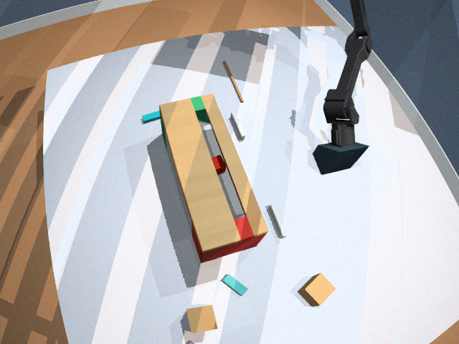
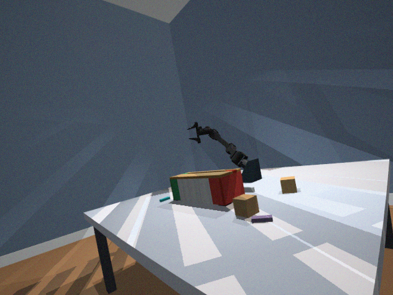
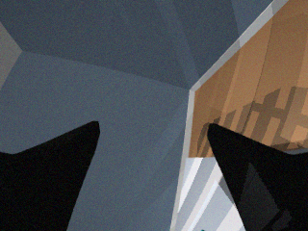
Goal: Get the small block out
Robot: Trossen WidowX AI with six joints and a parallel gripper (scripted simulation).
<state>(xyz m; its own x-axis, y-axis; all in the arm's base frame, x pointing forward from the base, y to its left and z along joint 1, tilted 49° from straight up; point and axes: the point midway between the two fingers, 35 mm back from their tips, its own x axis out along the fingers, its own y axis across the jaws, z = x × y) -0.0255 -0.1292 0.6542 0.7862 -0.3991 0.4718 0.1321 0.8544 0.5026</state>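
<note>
My gripper tip is 36 cm short of the box, 60 cm to the right of it and 36 cm above it. From my gripper tip the other things lie so: teal bar 50 cm ahead, 35 cm to the left, 41 cm below; then red block 37 cm ahead, 59 cm to the left, 33 cm below; then purple bar 52 cm ahead, 101 cm to the left, 41 cm below.
</note>
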